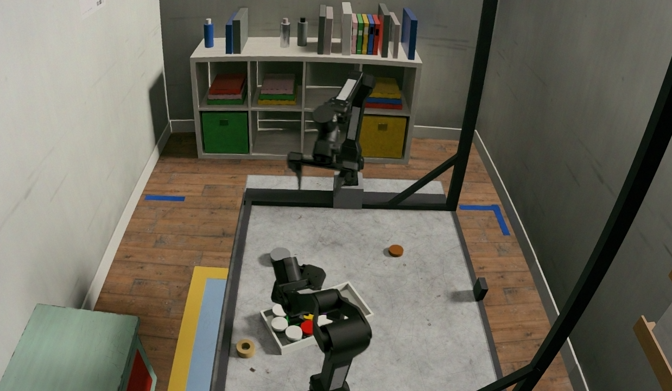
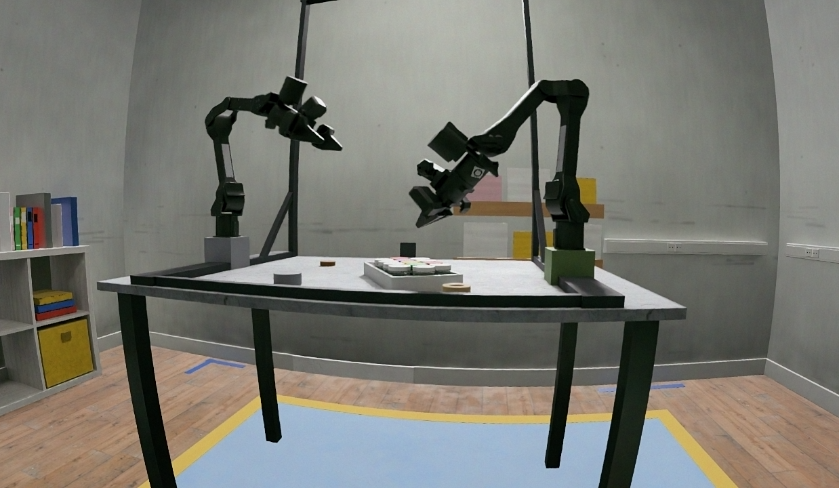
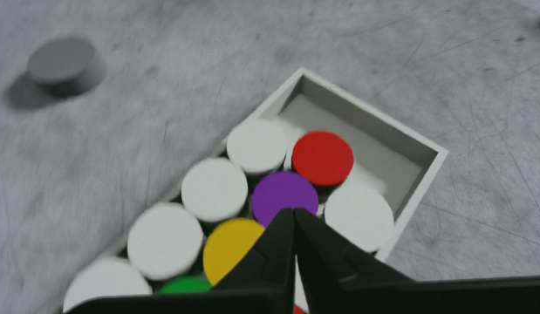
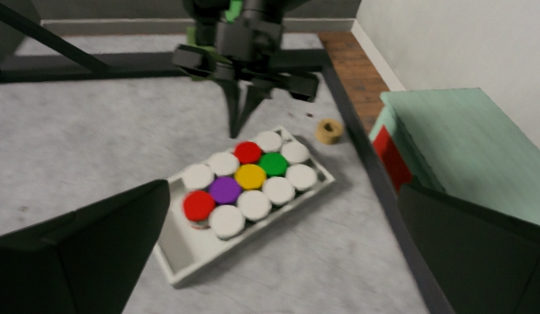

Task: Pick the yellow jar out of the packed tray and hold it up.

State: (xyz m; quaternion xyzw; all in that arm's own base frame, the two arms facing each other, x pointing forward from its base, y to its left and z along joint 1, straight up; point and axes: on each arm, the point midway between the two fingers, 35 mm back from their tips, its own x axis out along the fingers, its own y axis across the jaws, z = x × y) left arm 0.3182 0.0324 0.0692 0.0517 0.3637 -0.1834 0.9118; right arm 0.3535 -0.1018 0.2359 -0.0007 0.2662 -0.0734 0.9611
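My left gripper is now 12 cm above the red jar, 1 cm to the right of it and 1 cm short of it. From my left hand the other things lie so: yellow jar: 12 cm below, 3 cm to the right, 2 cm ahead; then green jar: 12 cm below, 5 cm ahead, 1 cm to the right; then purple jar: 12 cm below, 6 cm to the right, 2 cm behind.
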